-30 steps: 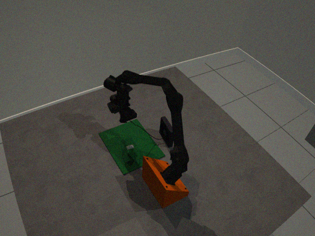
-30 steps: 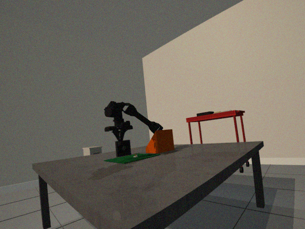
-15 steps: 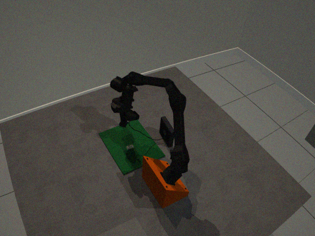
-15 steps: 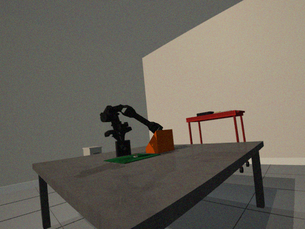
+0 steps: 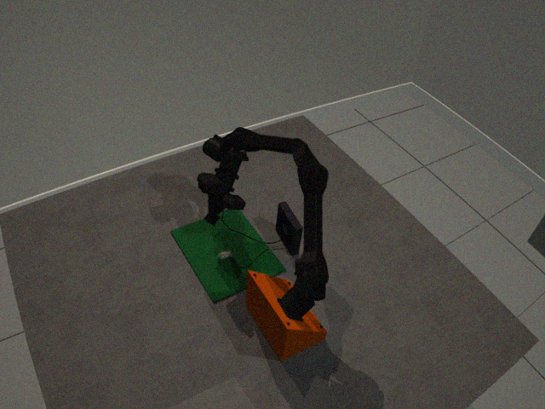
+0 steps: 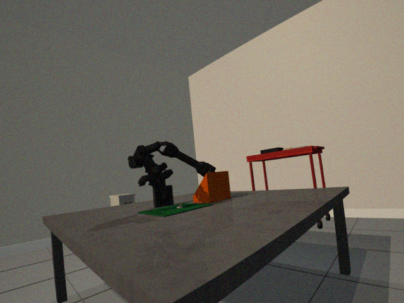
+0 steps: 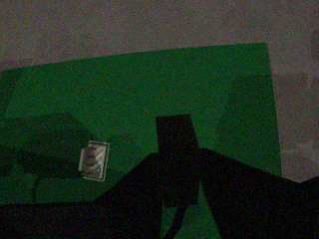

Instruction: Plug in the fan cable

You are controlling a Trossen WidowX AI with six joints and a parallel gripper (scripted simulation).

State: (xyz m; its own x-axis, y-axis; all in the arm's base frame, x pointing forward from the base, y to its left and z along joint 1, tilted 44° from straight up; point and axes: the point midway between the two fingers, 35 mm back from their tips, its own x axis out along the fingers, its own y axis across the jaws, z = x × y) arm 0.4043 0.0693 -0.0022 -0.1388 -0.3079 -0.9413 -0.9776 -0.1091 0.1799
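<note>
The green board is 70 mm behind my gripper tip, 20 mm to the right of it and 110 mm below it. Round my gripper tip: black plug: 10 mm below; white-framed fan header: 90 mm behind, 10 mm to the right, 100 mm below; black fan: 100 mm behind, 200 mm to the right, 40 mm below.
</note>
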